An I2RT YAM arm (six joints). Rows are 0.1 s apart.
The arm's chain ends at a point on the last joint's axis. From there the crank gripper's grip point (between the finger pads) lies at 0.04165 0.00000 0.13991 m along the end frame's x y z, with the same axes.
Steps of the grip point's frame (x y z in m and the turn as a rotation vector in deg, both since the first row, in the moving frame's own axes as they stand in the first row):
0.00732, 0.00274, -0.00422, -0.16, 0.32, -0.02
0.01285, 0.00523, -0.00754, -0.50, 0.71, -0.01
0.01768, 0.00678, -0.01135, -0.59, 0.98, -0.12
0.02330, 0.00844, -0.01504, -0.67, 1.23, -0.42
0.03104, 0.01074, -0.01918, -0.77, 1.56, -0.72
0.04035, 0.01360, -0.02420, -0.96, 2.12, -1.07
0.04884, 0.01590, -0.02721, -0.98, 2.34, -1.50
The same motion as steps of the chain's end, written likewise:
0.00654, 0.00236, -0.00398, -0.16, 0.32, -0.02
0.01112, 0.00402, -0.00701, -0.50, 0.71, -0.01
0.01529, 0.00543, -0.01061, -0.59, 0.98, -0.12
0.02030, 0.00713, -0.01411, -0.67, 1.23, -0.42
0.02724, 0.00941, -0.01799, -0.77, 1.56, -0.72
0.03519, 0.01210, -0.02255, -0.96, 2.12, -1.07
0.04315, 0.01469, -0.02538, -0.98, 2.34, -1.50

